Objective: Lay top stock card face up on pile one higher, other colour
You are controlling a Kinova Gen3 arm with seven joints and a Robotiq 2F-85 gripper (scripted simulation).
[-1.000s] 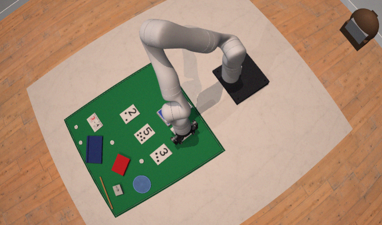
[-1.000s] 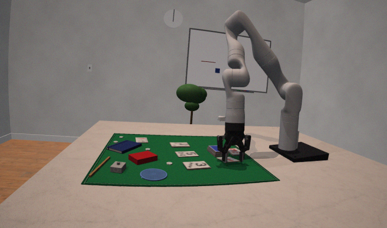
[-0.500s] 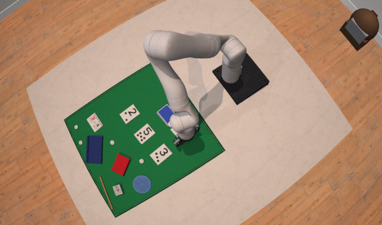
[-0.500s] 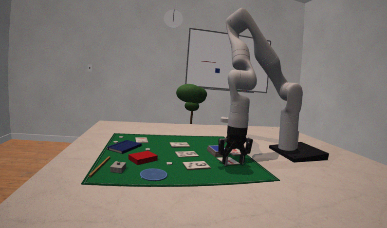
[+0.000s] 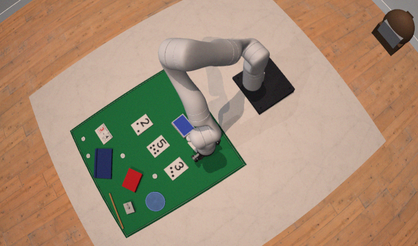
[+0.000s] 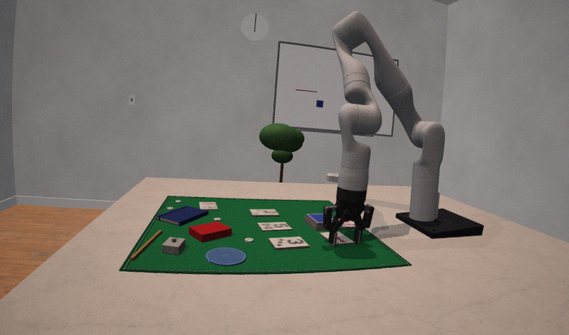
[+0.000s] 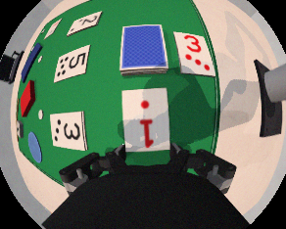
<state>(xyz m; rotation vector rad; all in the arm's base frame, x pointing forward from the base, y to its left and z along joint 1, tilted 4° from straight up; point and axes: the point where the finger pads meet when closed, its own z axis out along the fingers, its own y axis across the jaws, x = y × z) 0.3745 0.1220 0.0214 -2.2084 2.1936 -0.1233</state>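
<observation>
My gripper is now 40 mm to the left of the card and 10 mm above it. From my hand the other things lie so: green mat (180 mm to the right, 180 mm ahead, 30 mm below); then red box (340 mm ahead, 110 mm to the right); then grey box (430 mm ahead, 10 mm to the right).
</observation>
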